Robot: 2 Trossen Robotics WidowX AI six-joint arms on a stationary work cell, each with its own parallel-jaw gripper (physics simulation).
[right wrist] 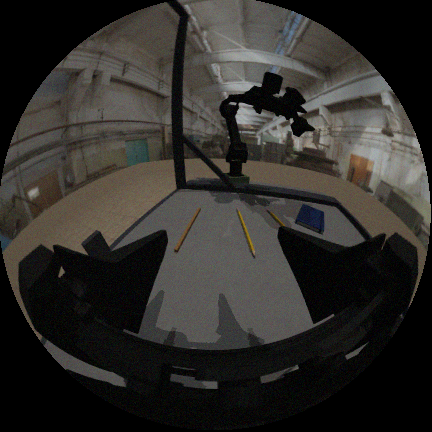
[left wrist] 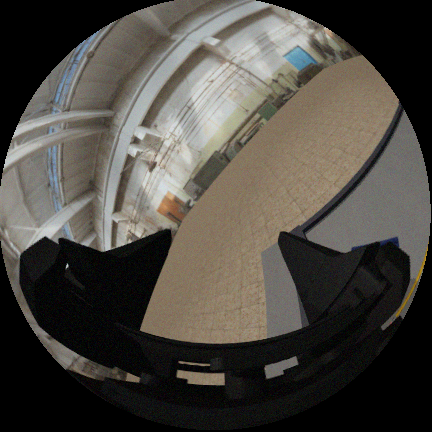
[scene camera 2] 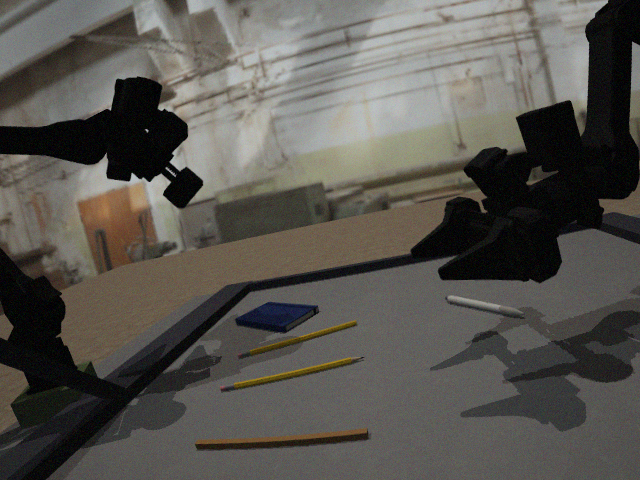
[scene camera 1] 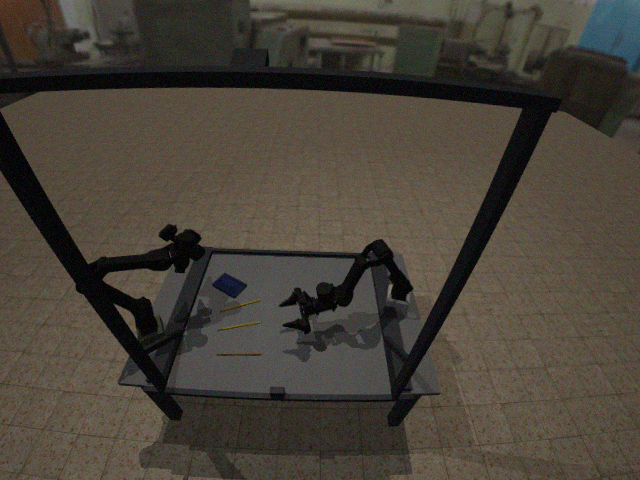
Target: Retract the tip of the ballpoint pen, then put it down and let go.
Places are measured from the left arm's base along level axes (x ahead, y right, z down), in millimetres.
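Pixels of known places: left gripper, fingertip midpoint: [right wrist: 309, 120] [left wrist: 226, 236] [scene camera 2: 167, 168]; right gripper, fingertip midpoint: [right wrist: 223, 234] [scene camera 2: 424, 263] [scene camera 1: 280, 315]; left arm's base at its link origin: [right wrist: 234, 174] [scene camera 1: 148, 327]; right arm's base at its link origin: [scene camera 1: 398, 294].
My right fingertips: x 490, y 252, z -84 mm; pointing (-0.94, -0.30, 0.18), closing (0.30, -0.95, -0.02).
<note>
Ahead of a thing's pixels: the offset from my right fingertips to its top centre. Level surfaces: height alone.
The white ballpoint pen {dy -81, dx +142, dz +111 mm} [scene camera 2: 484, 305] lies flat on the grey table in scene camera 2, its tapered grey end toward the right; whether its tip is out is too small to tell. In scene camera 1 the right arm's gripper covers most or all of it, and it does not show in the wrist views. My right gripper [scene camera 1: 281, 315] [scene camera 2: 425, 262] [right wrist: 223, 234] is open and empty, low over the table near the pen, with its fingers pointing toward the pencils. My left gripper [scene camera 1: 174, 250] [left wrist: 226, 236] is open and empty, raised near the table's far left corner, away from the pen.
Two yellow pencils {dy -213, dx -106, dz +117 mm} [scene camera 1: 240, 305] {dy -112, dx -144, dz +116 mm} [scene camera 2: 292, 374] and an orange stick {dy +9, dx -195, dz +117 mm} [scene camera 1: 238, 354] [scene camera 2: 281, 439] lie left of the pen. A blue book {dy -349, dx -109, dz +112 mm} [scene camera 1: 229, 285] [scene camera 2: 277, 316] [right wrist: 310, 218] lies near the far left corner. Dark frame posts [scene camera 1: 478, 242] stand around the table {dz +124 mm} [scene camera 1: 330, 379].
</note>
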